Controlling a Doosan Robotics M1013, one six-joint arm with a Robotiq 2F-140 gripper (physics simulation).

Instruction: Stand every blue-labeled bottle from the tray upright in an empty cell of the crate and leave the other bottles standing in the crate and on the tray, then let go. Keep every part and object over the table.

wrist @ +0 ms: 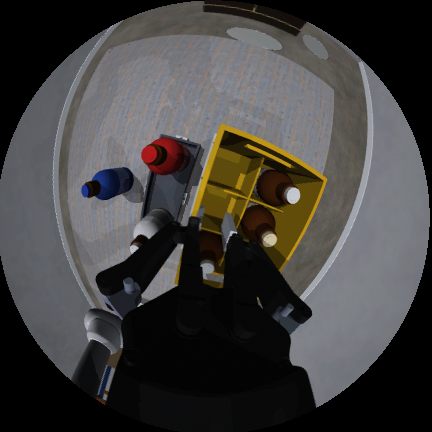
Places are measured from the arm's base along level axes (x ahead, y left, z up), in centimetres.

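Where they show: gripper, fingertip midpoint: (212,216).
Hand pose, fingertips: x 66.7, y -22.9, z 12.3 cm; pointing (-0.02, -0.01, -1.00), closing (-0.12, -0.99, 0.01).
After its pixels a point has its place.
A blue bottle (111,183) @(x 69.2, y 0.0, z 6.6 cm) is on the table left of the tray, apart from it, and appears to stand upright. The dark grey tray (167,192) @(x 66.1, y -11.1, z -2.5 cm) bears a red bottle (172,156) @(x 75.1, y -14.9, z 8.7 cm) at its far end and a white bottle (156,225) @(x 60.8, y -11.6, z 6.5 cm) at its near end. The yellow crate (306,220) @(x 69.0, y -38.3, z 14.3 cm), right of the tray, holds brown bottles (272,186) @(x 72.6, y -32.7, z 9.3 cm) (257,223) @(x 65.5, y -31.5, z 9.5 cm) (210,246) @(x 59.3, y -23.6, z 9.2 cm). The far-left cell and the one nearer along the left side look empty. My gripper (212,216) @(x 66.7, y -22.9, z 12.3 cm) is partly open and empty, above the crate's left side, and hides part of its near end.
The table (200,75) @(x 100.3, y -14.9, z -3.1 cm) extends beyond the tray and crate, with its far edge toward the top of the view. A grey and black jointed part (104,332) shows at the lower left. Two pale round discs (254,38) (315,47) lie beyond the table.
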